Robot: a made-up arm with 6 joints.
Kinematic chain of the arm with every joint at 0, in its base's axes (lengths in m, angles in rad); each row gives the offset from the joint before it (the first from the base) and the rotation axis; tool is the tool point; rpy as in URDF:
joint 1: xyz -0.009 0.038 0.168 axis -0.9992 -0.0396 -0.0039
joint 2: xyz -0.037 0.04 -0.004 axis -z
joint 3: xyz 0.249 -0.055 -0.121 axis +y
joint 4: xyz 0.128 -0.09 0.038 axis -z
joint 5: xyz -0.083 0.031 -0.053 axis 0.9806 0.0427 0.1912
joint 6: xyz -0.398 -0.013 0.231 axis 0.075 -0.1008 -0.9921
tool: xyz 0.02 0.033 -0.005 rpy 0 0 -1.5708
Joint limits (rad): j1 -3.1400..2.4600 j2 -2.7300..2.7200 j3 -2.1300..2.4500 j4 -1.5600..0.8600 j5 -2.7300..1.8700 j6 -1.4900..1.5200
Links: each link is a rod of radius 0.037 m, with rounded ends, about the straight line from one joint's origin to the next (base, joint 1, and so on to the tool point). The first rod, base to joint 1, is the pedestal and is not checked.
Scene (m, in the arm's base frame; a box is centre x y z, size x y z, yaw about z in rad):
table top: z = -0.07
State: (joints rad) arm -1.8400 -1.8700 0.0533 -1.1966 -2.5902 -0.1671
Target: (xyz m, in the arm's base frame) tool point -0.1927 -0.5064 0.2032
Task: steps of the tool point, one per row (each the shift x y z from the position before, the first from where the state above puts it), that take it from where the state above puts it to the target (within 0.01 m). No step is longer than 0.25 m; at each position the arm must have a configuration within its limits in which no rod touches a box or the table.
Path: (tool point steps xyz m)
1: 0.0050 -0.1003 -0.0709
2: 0.0071 -0.1427 -0.0633
3: -0.0161 -0.1726 -0.0538
4: -0.0602 -0.1813 -0.0466
5: -0.1132 -0.1634 -0.0413
6: -0.1594 -0.1198 -0.0332
7: -0.1849 -0.0596 -0.0170

